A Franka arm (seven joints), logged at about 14 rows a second.
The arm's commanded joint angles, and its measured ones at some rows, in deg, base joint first. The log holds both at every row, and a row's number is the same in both.
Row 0, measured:
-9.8 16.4 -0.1 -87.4 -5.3 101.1 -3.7
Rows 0 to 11, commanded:
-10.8 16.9 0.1 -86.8 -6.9 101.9 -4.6
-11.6 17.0 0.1 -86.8 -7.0 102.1 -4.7
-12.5 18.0 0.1 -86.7 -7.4 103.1 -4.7
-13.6 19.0 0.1 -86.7 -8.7 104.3 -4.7
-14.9 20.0 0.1 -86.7 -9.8 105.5 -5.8
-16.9 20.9 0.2 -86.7 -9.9 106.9 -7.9
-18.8 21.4 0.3 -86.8 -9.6 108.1 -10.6
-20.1 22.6 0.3 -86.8 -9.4 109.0 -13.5
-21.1 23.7 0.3 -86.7 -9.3 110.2 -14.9
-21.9 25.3 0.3 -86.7 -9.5 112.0 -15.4
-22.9 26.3 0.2 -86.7 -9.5 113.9 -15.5
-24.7 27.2 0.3 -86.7 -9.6 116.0 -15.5
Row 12, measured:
-22.6 25.3 -0.3 -87.5 -8.9 112.9 -14.8
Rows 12 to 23, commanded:
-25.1 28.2 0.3 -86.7 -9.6 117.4 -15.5
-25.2 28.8 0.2 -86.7 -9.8 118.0 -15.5
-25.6 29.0 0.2 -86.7 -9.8 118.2 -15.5
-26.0 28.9 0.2 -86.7 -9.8 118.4 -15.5
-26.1 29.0 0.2 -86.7 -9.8 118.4 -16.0
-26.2 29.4 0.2 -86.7 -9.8 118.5 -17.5
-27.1 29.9 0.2 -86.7 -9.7 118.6 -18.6
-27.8 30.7 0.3 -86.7 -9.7 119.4 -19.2
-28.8 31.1 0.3 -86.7 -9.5 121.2 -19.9
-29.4 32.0 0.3 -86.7 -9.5 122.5 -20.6
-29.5 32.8 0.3 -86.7 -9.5 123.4 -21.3
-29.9 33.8 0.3 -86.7 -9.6 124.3 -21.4
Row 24, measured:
-28.9 31.7 -0.3 -87.4 -8.9 122.2 -20.4
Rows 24 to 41, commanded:
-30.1 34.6 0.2 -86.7 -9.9 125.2 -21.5
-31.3 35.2 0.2 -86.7 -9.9 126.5 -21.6
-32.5 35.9 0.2 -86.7 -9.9 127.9 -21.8
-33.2 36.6 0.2 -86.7 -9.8 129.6 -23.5
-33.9 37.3 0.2 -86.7 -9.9 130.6 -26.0
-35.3 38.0 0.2 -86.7 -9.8 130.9 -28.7
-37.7 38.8 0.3 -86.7 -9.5 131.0 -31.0
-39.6 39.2 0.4 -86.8 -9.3 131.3 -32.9
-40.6 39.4 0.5 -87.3 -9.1 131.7 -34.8
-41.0 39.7 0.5 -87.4 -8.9 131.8 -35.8
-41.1 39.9 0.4 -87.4 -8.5 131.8 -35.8
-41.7 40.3 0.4 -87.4 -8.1 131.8 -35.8
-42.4 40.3 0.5 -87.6 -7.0 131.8 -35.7
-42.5 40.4 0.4 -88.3 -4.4 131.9 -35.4
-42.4 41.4 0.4 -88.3 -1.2 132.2 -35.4
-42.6 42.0 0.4 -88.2 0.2 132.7 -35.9
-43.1 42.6 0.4 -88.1 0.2 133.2 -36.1
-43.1 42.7 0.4 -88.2 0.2 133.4 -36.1
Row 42, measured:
-42.1 41.9 -0.1 -88.3 -1.4 132.0 -35.1
